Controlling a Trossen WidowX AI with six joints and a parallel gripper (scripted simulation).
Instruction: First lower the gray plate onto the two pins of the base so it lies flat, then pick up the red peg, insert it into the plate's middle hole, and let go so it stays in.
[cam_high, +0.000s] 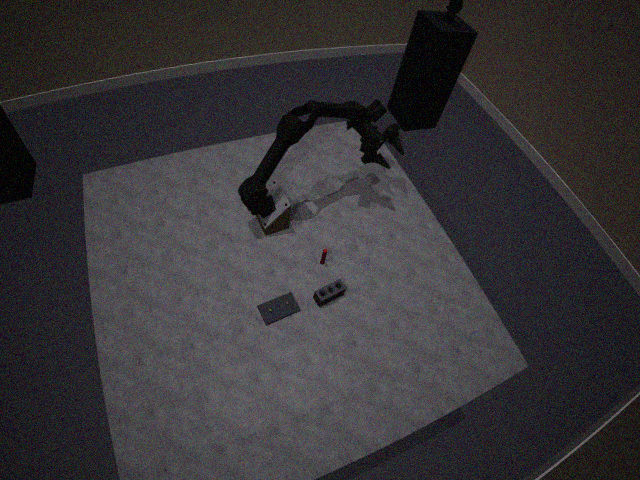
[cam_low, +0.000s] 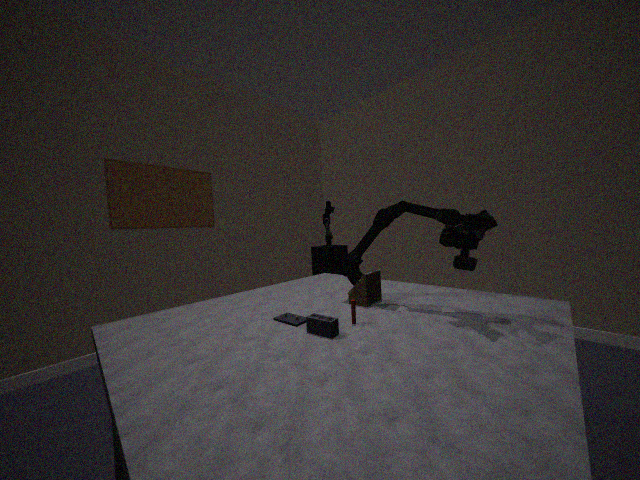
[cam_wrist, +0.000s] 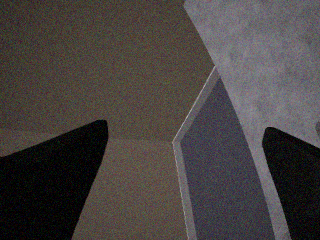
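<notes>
The gray plate is 340 mm to the right of my gripper tip, 320 mm ahead of it and 200 mm below it. Also, from my gripper tip: red peg 320 mm to the right, 200 mm ahead, 190 mm below.
</notes>
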